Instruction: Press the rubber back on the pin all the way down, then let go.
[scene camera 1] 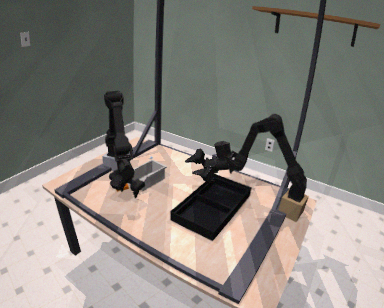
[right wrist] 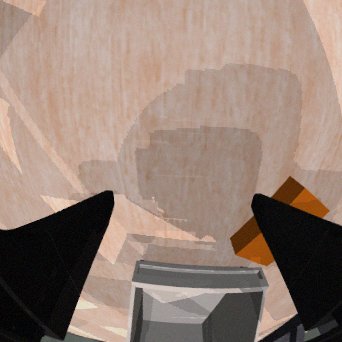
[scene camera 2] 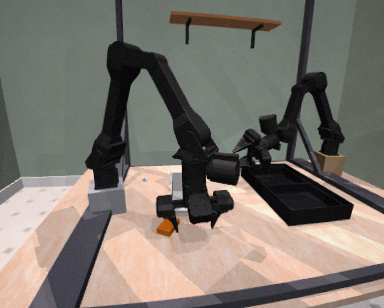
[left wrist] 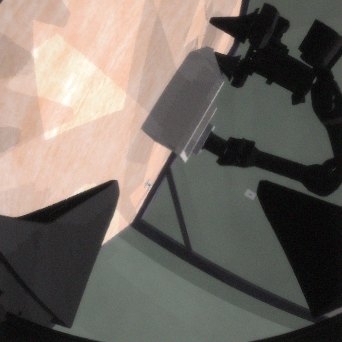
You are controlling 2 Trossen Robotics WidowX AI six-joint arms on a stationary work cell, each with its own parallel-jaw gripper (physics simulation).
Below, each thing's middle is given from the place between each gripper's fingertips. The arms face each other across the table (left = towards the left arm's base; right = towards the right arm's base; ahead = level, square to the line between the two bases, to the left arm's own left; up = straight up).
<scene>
Now: right hand 30 mm past the orange block (right wrist: 248,242) and 60 mm to the left of it. The rest, counted from my right hand: grey bin (right wrist: 162,294) (140 mm behind, 20 mm to the left, 30 mm above); black two-compartment tray (scene camera 2: 297,199) (90 mm behind, 390 mm to the left, 20 mm above).
Right now my left hand is 60 mm short of the grey bin, 200 mm to the left of it and 70 mm above it. From my left hand the other things lie so: orange block 170 mm ahead, 290 mm to the right, 100 mm below; black two-compartment tray 110 mm ahead, 170 mm to the left, 90 mm below.
</scene>
